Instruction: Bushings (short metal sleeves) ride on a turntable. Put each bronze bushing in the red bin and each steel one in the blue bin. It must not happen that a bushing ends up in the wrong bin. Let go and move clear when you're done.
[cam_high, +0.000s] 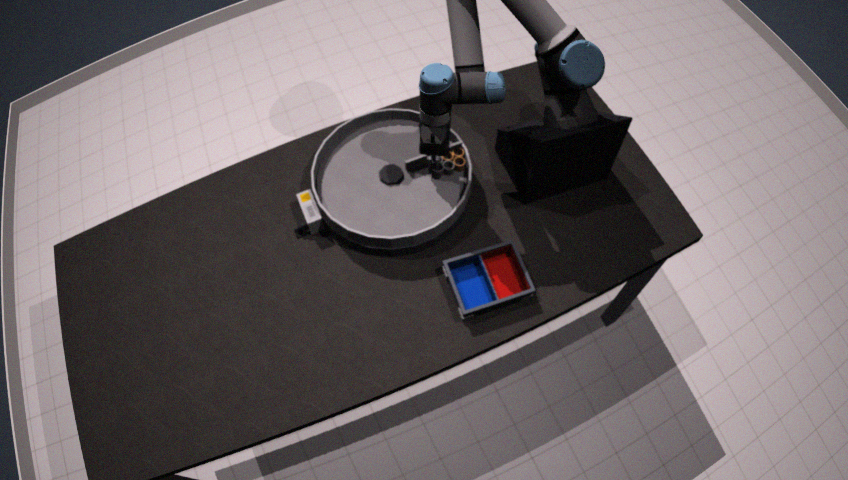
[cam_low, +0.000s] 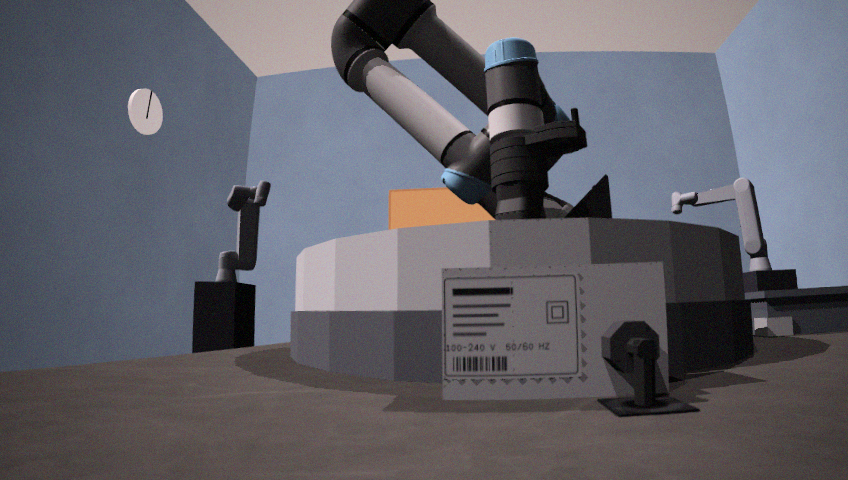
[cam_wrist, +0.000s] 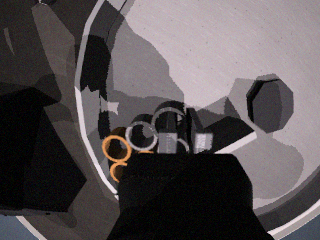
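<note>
Now: the red bin 32 cm to the left of my hand, 6 cm below it and 2 cm ahead of it. From my hand the other things lie so: grey turntable (10 cm ahead, 5 cm to the right, 3 cm below).
</note>
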